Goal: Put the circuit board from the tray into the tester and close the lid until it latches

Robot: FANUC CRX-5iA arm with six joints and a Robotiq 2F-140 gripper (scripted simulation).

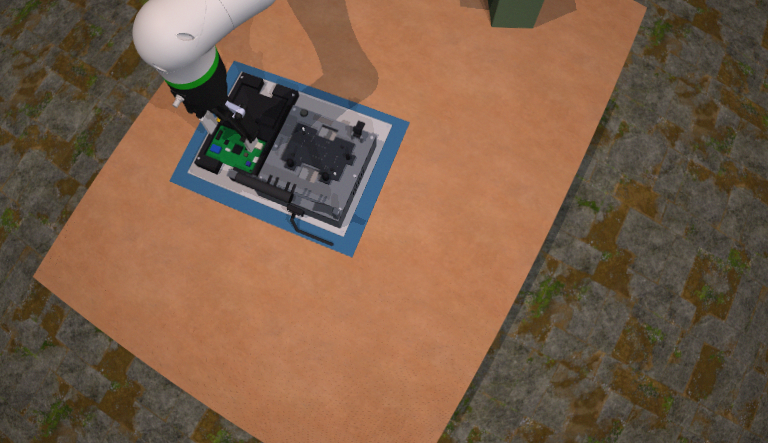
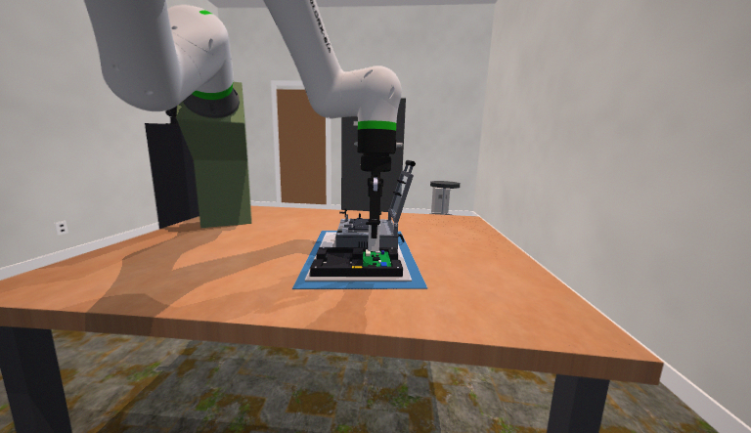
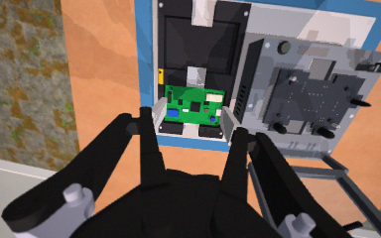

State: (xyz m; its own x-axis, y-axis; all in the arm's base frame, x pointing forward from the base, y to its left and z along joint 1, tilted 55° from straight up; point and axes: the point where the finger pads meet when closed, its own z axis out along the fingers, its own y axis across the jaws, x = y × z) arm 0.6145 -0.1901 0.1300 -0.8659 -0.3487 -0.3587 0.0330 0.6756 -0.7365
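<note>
Now: the green circuit board 70 mm below my hand and 10 mm ahead of it. Round my hand: lid (170 mm to the left, 90 mm ahead, 90 mm above); pin plate (180 mm to the left, 30 mm behind, 20 mm below); latch hook (230 mm to the left, 100 mm behind).
</note>
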